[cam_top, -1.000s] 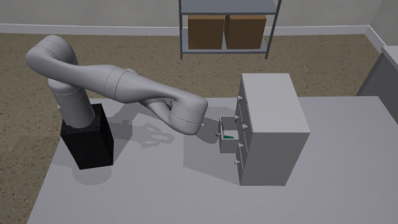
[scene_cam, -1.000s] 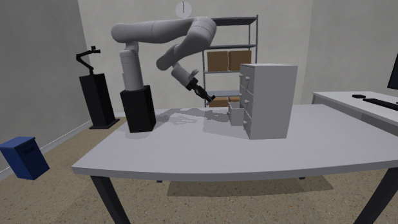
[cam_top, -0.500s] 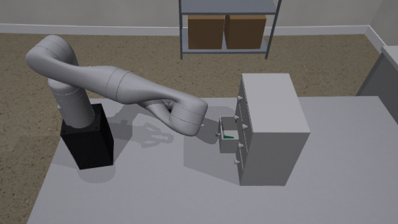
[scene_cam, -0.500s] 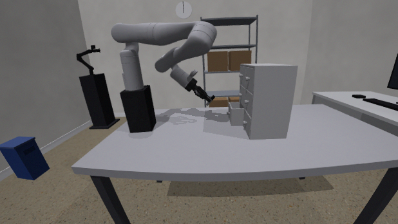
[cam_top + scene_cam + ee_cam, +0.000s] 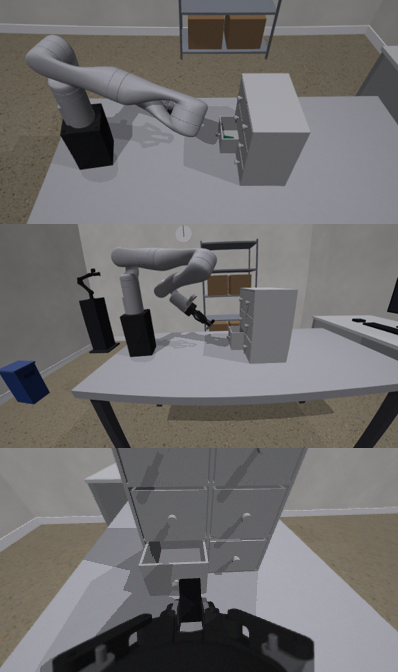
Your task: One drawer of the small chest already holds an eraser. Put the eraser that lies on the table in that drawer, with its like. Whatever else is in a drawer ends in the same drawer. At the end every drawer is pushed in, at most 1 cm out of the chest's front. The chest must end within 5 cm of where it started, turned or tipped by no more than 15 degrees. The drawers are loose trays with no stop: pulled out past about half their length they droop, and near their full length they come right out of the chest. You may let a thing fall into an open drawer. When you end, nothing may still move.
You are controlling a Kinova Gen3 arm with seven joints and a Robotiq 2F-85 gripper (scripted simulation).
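Right now the black-and-white eraser is 1 cm below my hand and 1 cm ahead of it. Round my hand: green eraser: 19 cm ahead, 14 cm below, 2 cm to the left; red thing: 22 cm ahead, 14 cm below, 13 cm to the right.
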